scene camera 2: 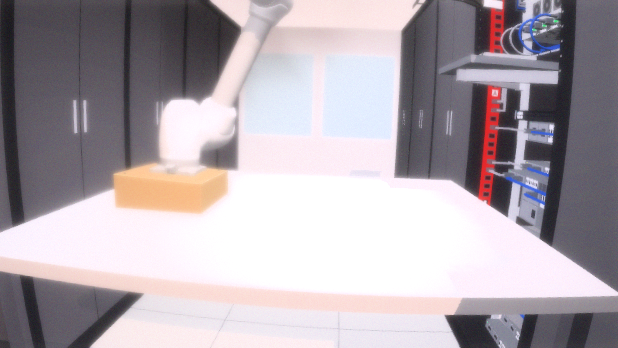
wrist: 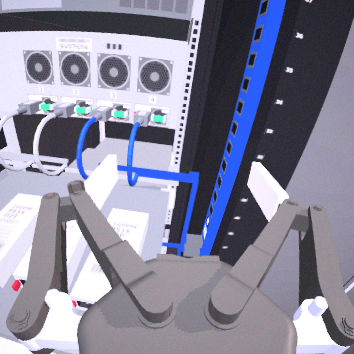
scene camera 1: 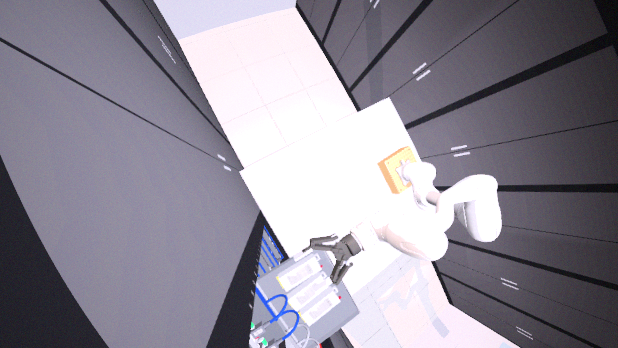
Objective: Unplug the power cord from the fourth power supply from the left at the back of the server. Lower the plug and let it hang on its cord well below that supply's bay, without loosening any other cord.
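Frame: origin at the arm's base, x ahead, y left, z up, level; millimetres.
Seen in the pictures: gripper, fingertip midpoint: [wrist: 183, 169] [scene camera 1: 305, 274]; arm's base, link origin: [scene camera 2: 178, 171] [scene camera 1: 406, 172].
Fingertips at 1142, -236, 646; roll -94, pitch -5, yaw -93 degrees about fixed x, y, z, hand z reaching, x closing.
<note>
Offsets run from my fingertips to a thing's top centre, as dx, dy, dz. "spot": to the spot under its first point. Level surfaces: height alone.
The server's back {spot: +264, +75, +117} [wrist: 145, 47] shows at the upper left of the wrist view, with four numbered fans and four supplies below them. The fourth supply's grey plug {+236, +71, -6} [wrist: 143, 118] sits in its inlet beside a green latch. Its blue cord {spot: +128, +72, -43} [wrist: 132, 150] loops down behind a blue bar. The third plug {+241, +155, -6} [wrist: 103, 113] sits to its left, also on a blue cord; two white-corded plugs are farther left. My gripper [scene camera 1: 320, 265] [wrist: 183, 169] is wide open and empty, in front of and below the fourth plug, shifted right of it. The gripper does not show in scene camera 2.
A grey shelf [scene camera 1: 345, 312] [scene camera 2: 505, 65] below the server bears loose white power supplies {spot: +37, +85, -175} [scene camera 1: 300, 274] [wrist: 125, 225]. The blue bar {spot: +203, +8, -132} [wrist: 165, 175] crosses behind my left finger. A blue rack rail [wrist: 235, 120] stands at the right. The arm's orange base [scene camera 1: 392, 175] [scene camera 2: 155, 192] is on the white table {dz -754} [scene camera 2: 300, 270].
</note>
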